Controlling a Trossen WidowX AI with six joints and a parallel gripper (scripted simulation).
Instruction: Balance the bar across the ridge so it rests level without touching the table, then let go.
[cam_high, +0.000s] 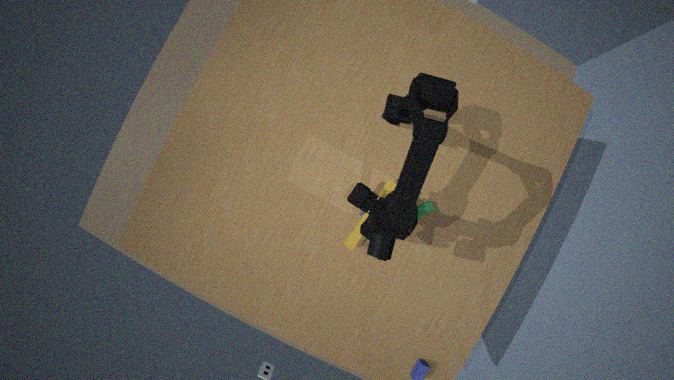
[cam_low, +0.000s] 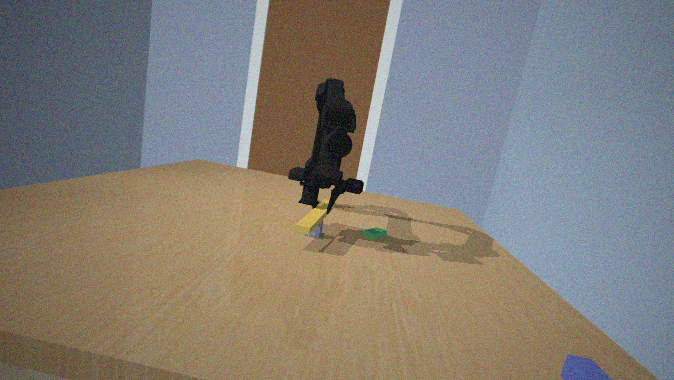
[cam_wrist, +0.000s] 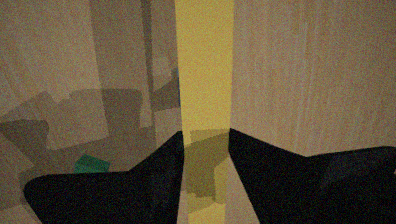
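Now: the yellow bar 3 cm ahead of my gripper tip. From my gripper tip the other things lie so: grey ridge block (3 cm ahead, 1 cm below); blue block (43 cm ahead, 42 cm to the left, 4 cm below); green block (7 cm behind, 15 cm to the left, 5 cm below).
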